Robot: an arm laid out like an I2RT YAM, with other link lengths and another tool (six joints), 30 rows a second.
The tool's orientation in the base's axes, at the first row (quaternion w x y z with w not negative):
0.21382 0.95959 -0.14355 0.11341
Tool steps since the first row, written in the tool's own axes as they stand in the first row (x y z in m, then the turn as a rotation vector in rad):
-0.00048 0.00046 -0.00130 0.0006 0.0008 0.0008
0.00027 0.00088 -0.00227 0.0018 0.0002 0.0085
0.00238 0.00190 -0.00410 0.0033 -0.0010 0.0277
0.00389 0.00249 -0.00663 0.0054 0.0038 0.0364
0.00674 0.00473 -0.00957 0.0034 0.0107 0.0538
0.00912 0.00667 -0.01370 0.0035 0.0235 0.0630
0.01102 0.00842 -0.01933 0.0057 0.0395 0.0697
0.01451 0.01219 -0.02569 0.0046 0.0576 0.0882
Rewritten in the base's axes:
-0.00080 0.00029 0.00119 0.0004 -0.0012 -0.0002
-0.00039 0.00018 0.00241 0.0029 -0.0043 -0.0069
0.00096 -0.00037 0.00500 0.0077 -0.0122 -0.0239
0.00179 -0.00011 0.00788 0.0095 -0.0206 -0.0292
0.00326 -0.00139 0.01212 0.0081 -0.0339 -0.0425
0.00421 -0.00179 0.01716 0.0055 -0.0491 -0.0458
0.00453 -0.00124 0.02332 0.0034 -0.0664 -0.0450
0.00557 -0.00249 0.03133 -0.0006 -0.0901 -0.0548

